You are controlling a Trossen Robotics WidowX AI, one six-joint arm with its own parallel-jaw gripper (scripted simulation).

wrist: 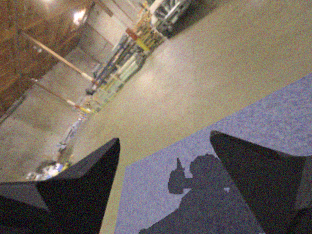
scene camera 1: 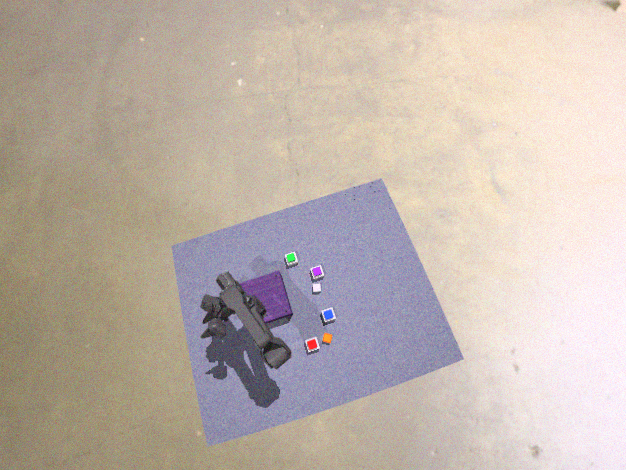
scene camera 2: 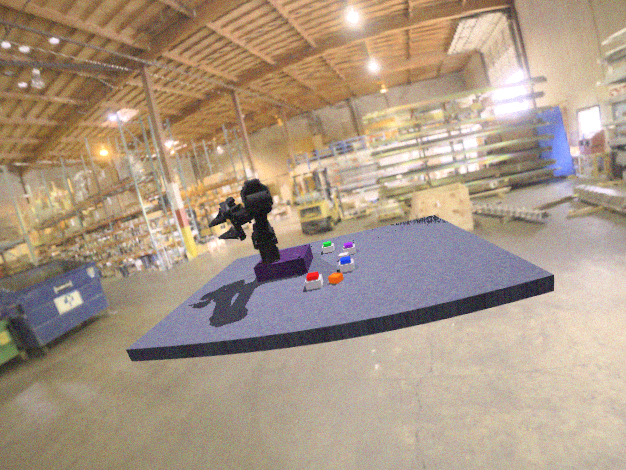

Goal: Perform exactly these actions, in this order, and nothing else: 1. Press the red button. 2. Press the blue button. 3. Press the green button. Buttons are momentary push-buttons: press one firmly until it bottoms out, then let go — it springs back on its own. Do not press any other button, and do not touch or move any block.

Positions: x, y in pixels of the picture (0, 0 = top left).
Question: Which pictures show the gripper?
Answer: The wrist view, scene camera 1 and scene camera 2: all of them.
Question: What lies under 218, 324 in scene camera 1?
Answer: The gripper.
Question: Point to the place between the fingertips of the gripper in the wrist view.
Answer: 165, 138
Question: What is the gripper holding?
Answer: Nothing.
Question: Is the gripper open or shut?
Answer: Open.
